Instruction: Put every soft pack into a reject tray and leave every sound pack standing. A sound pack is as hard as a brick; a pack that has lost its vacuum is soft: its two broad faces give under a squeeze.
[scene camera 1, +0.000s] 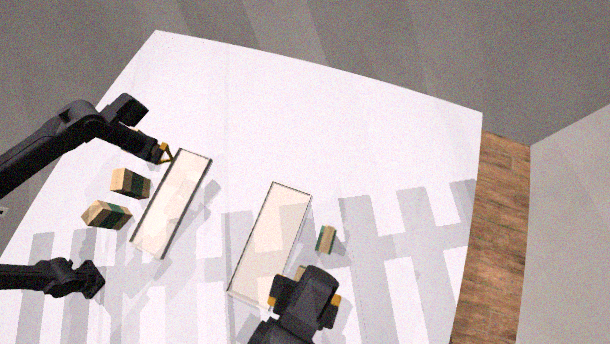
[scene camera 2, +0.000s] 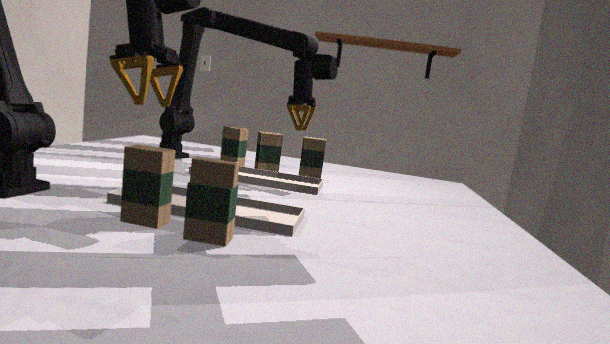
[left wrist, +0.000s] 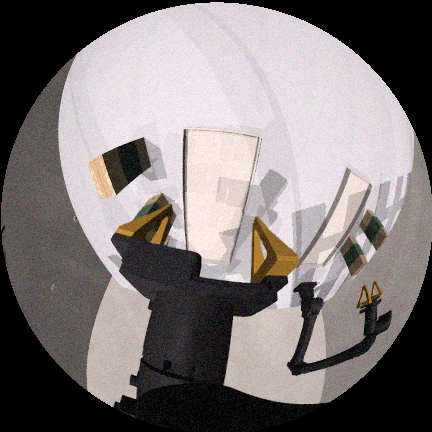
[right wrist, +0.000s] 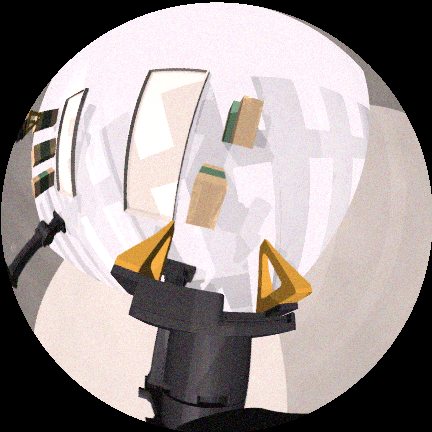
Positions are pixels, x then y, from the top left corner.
Labels:
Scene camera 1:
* left gripper: 161, 155
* right gripper: 307, 288
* reject tray: 266, 251
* reject tray: 160, 220
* pack: 100, 214
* pack: 124, 181
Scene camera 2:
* left gripper: 301, 130
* right gripper: 153, 105
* reject tray: 264, 216
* reject tray: 266, 178
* pack: 313, 149
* pack: 234, 140
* pack: 269, 145
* pack: 148, 171
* pack: 211, 200
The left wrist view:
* left gripper: 212, 213
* reject tray: 217, 165
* pack: 111, 171
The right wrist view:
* right gripper: 219, 234
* pack: 209, 187
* pack: 243, 116

